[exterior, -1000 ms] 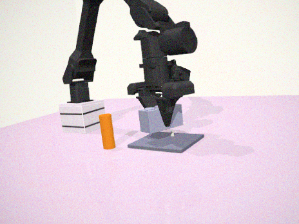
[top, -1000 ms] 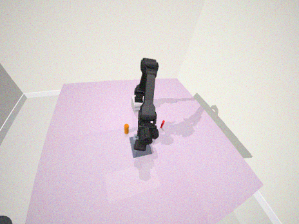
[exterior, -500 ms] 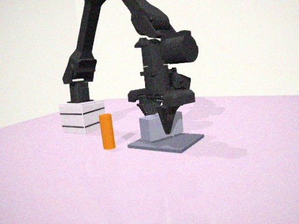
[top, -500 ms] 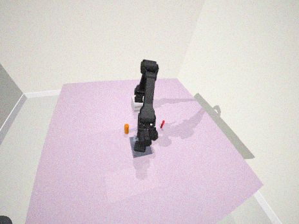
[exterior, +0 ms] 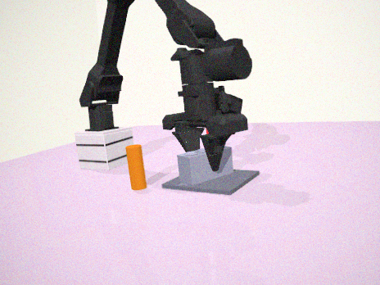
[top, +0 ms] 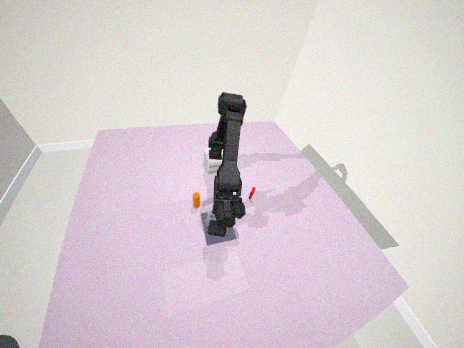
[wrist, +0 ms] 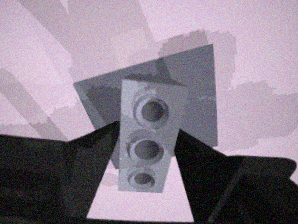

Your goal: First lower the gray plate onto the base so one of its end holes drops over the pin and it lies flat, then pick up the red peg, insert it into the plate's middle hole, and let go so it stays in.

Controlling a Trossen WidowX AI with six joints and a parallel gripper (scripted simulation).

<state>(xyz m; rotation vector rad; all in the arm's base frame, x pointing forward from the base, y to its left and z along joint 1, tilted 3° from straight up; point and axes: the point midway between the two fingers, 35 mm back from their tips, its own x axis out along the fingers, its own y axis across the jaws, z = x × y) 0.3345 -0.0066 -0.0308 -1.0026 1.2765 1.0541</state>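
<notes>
The gray plate lies 2 cm above my gripper tip. Round my gripper tip: gray base: 2 cm to the left, 2 cm below, 1 cm ahead; orange cylinder: 9 cm to the right, 9 cm behind, 2 cm above; red peg: 17 cm to the left, 13 cm behind, 2 cm above.
</notes>
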